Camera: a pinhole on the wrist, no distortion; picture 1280 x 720 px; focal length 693.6 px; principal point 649.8 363.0 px. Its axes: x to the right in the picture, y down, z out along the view. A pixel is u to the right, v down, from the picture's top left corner.
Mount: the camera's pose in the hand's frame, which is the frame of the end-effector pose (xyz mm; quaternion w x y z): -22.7 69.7 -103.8 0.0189 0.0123 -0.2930 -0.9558
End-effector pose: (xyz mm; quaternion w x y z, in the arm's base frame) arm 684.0 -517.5 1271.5 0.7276 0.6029 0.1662 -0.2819
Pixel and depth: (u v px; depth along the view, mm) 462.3 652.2 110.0
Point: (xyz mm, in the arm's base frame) 744.0 -520.6 1345.9
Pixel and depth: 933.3 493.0 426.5
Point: 634.2 -730.3 1640.8
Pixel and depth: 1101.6 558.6 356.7
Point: 559.8 -679.9 1616.5
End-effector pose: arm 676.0 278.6 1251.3 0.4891 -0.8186 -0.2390 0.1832
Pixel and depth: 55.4 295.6 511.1
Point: 929.7 546.8 720.8
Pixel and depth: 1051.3 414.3 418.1
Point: 368.1 194.0 915.3
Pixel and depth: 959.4 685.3 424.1
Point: 334.3 350.9 983.8
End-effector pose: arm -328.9 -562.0 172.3 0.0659 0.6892 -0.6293 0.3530
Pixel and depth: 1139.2 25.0 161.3
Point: -530.5 -479.0 24.0
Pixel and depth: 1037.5 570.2 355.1
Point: -376.9 -539.6 -203.1
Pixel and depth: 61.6 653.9 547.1
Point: -339.8 -1213.6 -15.4
